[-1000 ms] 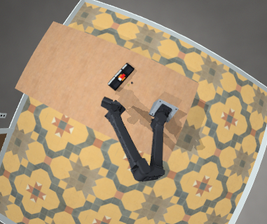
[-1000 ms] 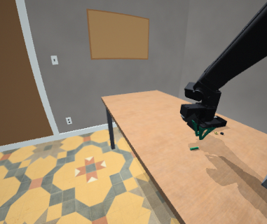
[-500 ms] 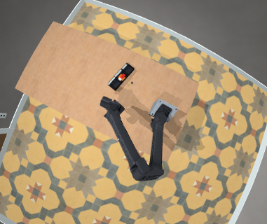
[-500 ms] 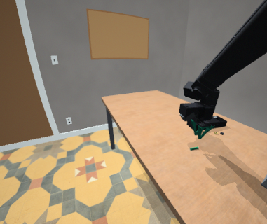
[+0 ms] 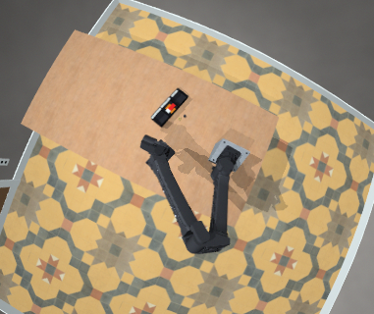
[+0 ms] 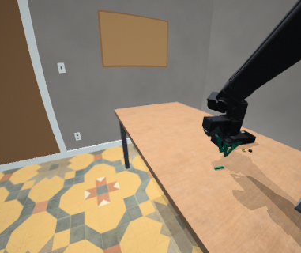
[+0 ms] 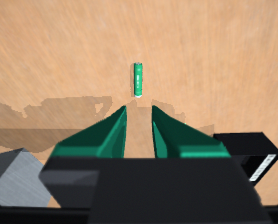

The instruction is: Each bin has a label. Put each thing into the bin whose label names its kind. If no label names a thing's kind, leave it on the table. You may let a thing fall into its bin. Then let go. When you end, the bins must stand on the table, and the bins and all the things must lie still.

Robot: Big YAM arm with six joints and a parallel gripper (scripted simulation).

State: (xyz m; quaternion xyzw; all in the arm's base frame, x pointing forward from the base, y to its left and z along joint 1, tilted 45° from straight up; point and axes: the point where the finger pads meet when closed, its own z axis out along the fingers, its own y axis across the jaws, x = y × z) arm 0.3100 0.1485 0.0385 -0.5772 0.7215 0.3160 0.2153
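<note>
Now: the green battery 80 mm below my hand. Also, from my hand: orange block: 250 mm to the right, 110 mm ahead, 70 mm below; then black nut: 260 mm to the right, 80 mm below, 10 mm ahead; then yellow nut: 230 mm to the right, 80 mm below, 30 mm ahead.
</note>
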